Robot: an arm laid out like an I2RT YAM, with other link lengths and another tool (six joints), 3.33 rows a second.
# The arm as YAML. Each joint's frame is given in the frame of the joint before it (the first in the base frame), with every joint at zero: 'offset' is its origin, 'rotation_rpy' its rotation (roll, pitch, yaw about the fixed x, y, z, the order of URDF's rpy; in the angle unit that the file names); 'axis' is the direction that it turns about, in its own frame. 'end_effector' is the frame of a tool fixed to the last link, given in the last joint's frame.
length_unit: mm
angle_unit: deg
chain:
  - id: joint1
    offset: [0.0, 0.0, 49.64]
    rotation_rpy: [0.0, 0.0, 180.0]
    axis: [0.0, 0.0, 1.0]
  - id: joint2
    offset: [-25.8, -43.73, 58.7]
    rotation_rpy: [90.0, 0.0, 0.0]
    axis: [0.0, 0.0, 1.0]
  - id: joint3
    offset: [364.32, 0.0, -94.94]
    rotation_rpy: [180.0, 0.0, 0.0]
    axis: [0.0, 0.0, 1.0]
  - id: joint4
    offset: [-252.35, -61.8, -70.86]
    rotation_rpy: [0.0, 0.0, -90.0]
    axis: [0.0, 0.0, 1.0]
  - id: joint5
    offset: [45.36, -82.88, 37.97]
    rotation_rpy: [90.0, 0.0, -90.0]
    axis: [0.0, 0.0, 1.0]
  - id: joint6
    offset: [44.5, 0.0, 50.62]
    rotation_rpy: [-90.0, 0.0, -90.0]
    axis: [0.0, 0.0, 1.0]
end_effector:
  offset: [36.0, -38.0, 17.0]
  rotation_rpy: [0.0, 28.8, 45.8]
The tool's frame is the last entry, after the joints.
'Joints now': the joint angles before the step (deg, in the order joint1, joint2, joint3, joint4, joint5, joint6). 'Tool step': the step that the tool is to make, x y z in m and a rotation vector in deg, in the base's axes. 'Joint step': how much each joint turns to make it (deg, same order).
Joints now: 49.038, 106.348, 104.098, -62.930, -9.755, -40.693
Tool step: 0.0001, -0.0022, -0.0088, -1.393, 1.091, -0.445
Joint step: -0.219, 0.256, -1.575, 0.093, 0.177, 0.171
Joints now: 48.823, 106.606, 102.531, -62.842, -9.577, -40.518
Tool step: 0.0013, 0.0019, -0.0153, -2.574, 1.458, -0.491
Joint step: 0.114, 1.320, -1.518, -0.005, 0.775, 0.347
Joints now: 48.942, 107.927, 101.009, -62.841, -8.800, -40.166
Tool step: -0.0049, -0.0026, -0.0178, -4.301, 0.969, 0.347
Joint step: 0.666, 0.623, -3.096, -0.221, 2.067, -0.350
